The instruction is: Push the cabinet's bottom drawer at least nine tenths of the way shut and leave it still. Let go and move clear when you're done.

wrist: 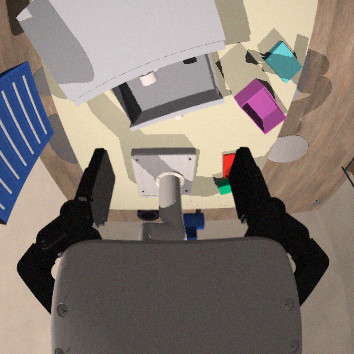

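The light grey cabinet (145, 30) is at the top left of the wrist view. Its bottom drawer (172, 108) stands well out from the cabinet front, and its grey inside shows. A small white knob (178, 117) is on the drawer's front. Another white knob (148, 78) shows over the open drawer, nearer the cabinet. My gripper (171, 161) is open and empty, its black fingers wide apart. In the view the fingertips are below the drawer front, with a gap between. The gripper's height over the table is hard to tell.
A magenta open box (260, 106) and a cyan block (283, 61) are right of the drawer. A red block (229, 165) and a green block (224, 186) are by the right finger. The arm's grey base plate (145, 170) is between the fingers. A blue slatted object (22, 130) is at left.
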